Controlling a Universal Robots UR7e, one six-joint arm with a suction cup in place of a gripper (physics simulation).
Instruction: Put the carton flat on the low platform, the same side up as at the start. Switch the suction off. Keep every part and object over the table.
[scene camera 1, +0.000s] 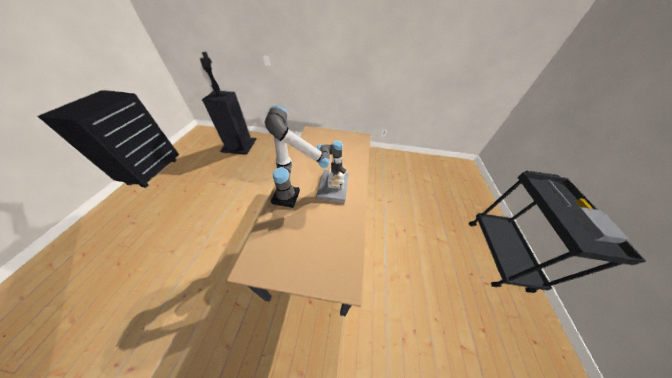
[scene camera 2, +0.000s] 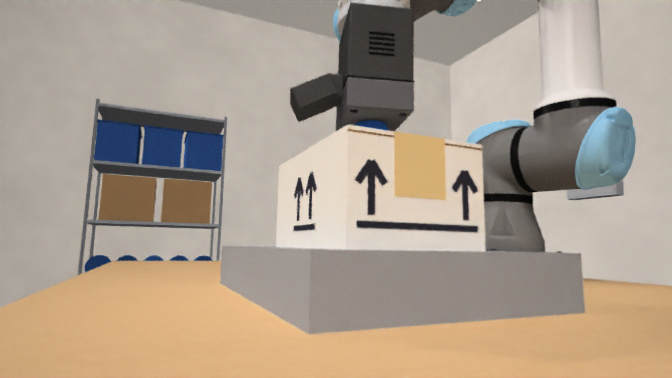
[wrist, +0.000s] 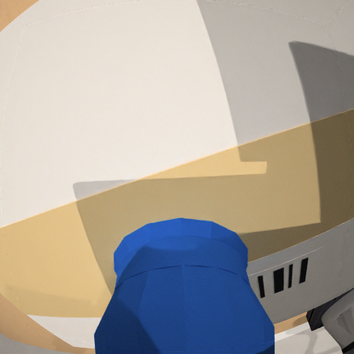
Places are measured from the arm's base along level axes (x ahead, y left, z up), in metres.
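Pixels of known places: hand, its tool point: (scene camera 1: 336, 174); arm's base, origin of its link: (scene camera 1: 285, 193) (scene camera 2: 498, 250).
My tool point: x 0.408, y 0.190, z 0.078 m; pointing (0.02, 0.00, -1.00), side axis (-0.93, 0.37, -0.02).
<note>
For each thing: its top centre in the pictures, then the offset to it from my tool point. Level surfaces: height alone.
- white carton, centre of its top: (scene camera 2: 366, 156) (scene camera 1: 336, 173) dx +0.004, dy -0.001, dz +0.013 m
- grey low platform, centre of its top: (scene camera 2: 361, 248) (scene camera 1: 333, 183) dx -0.015, dy -0.040, dz -0.078 m
- wooden table, height of its surface: dz -0.126 m
The white carton (scene camera 1: 336, 182) (scene camera 2: 320, 200) (wrist: 115, 90) sits flat and level on the grey low platform (scene camera 1: 326, 194) (scene camera 2: 440, 285). Its printed arrows point up, and a tan tape strip runs over its top and down one side. In scene camera 2 its bottom edge meets the platform's top with no gap showing. My gripper, a blue suction cup (scene camera 2: 371, 124) (wrist: 181, 245), is pressed on the taped top of the carton, with the tool upright above it. The cup's contact face is hidden. In scene camera 1 the tool hides part of the carton.
The platform stands on the wooden table (scene camera 1: 320, 255) (scene camera 2: 150, 315), beside the arm's base (scene camera 1: 285, 195). Away from the table are a black cart (scene camera 1: 552, 227), a dark cabinet (scene camera 1: 95, 135), a black pedestal (scene camera 1: 227, 120) and a shelf rack (scene camera 2: 155, 166) with blue and brown boxes.
</note>
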